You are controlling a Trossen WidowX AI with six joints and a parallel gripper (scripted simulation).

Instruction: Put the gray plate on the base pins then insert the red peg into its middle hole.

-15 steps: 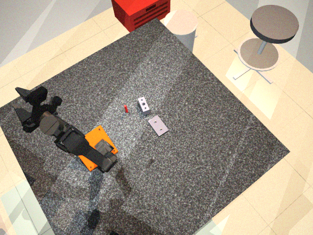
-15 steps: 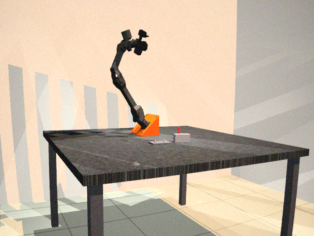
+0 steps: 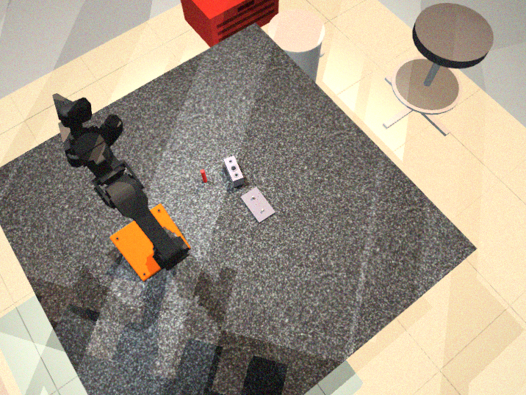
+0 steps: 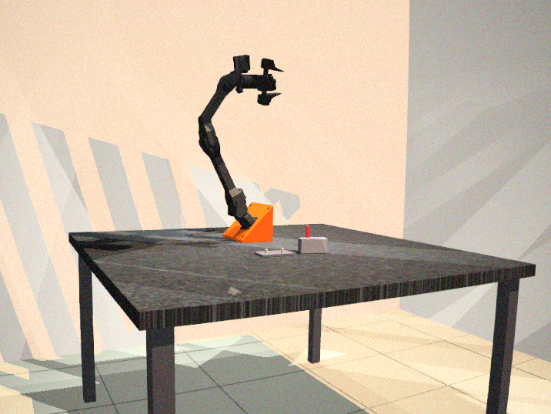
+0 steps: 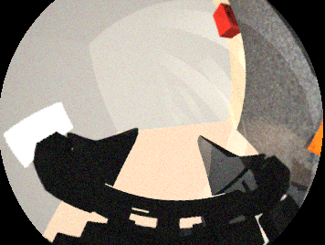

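The gray plate lies 610 mm below my gripper tip, 360 mm ahead of it and 110 mm to the right of it. Round my gripper tip: red peg: 610 mm below, 260 mm ahead, 60 mm to the right; base: 640 mm below, 340 mm ahead, 260 mm to the right.
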